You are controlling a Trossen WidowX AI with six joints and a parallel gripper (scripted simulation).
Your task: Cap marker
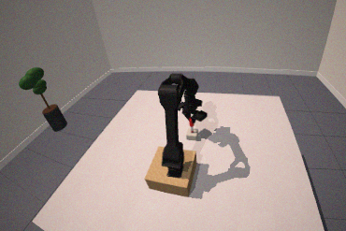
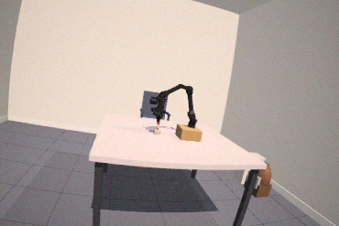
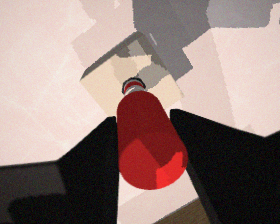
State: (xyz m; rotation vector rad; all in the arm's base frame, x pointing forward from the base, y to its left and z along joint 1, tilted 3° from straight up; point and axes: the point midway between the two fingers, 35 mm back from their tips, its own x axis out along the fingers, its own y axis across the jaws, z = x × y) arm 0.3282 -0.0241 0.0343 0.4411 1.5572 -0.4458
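My gripper tip is 10 mm below the red cap. Also, from my gripper tip: holder block (90 mm below, 10 mm behind).
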